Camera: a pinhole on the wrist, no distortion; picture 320 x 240 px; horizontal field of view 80.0 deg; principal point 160.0 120.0 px. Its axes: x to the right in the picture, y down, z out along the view. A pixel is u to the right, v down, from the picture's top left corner.
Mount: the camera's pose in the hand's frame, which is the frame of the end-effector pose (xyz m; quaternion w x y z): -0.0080 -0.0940 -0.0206 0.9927 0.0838 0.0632 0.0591
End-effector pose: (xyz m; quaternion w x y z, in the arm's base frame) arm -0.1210 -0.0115 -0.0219 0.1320 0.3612 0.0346 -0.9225
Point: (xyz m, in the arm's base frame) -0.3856 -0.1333 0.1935
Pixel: 187.2 228.9
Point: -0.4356 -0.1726 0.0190
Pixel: outside the picture
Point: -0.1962 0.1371 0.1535
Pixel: 28.4 95.0
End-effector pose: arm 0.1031 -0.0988 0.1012 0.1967 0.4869 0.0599 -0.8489
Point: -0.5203 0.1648 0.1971
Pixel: 168.6 17.0
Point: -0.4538 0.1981 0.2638
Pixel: 136.0 11.3
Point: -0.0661 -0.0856 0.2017
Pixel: 135.0 178.7
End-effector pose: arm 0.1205 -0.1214 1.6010 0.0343 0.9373 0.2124 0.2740
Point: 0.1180 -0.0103 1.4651
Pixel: 111.7 112.4
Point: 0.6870 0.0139 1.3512
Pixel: 270.2 186.1
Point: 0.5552 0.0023 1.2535
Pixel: 215.0 173.2
